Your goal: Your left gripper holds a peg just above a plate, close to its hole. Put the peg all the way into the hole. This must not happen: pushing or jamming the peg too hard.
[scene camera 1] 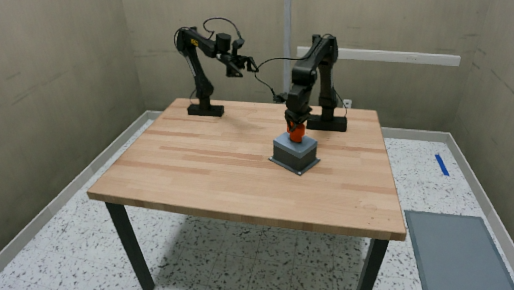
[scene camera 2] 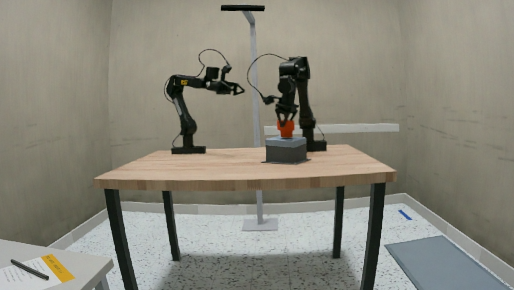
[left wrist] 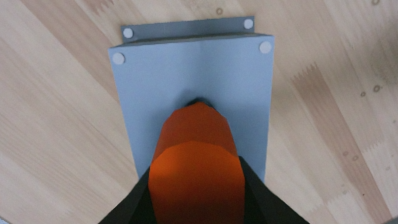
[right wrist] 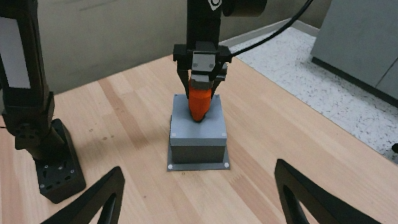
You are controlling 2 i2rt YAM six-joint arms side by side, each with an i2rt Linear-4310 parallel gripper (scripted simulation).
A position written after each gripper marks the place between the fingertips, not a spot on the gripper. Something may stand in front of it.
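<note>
The left gripper (left wrist: 197, 165) can be seen in the right wrist view (right wrist: 199, 97) as well, while the right gripper (right wrist: 198, 169) is visible too. A grey-blue plate (left wrist: 228, 73) is also present in the right wrist view (right wrist: 207, 131), and so is a flanged base (left wrist: 203, 28), which appears in the right wrist view (right wrist: 186, 158).
</note>
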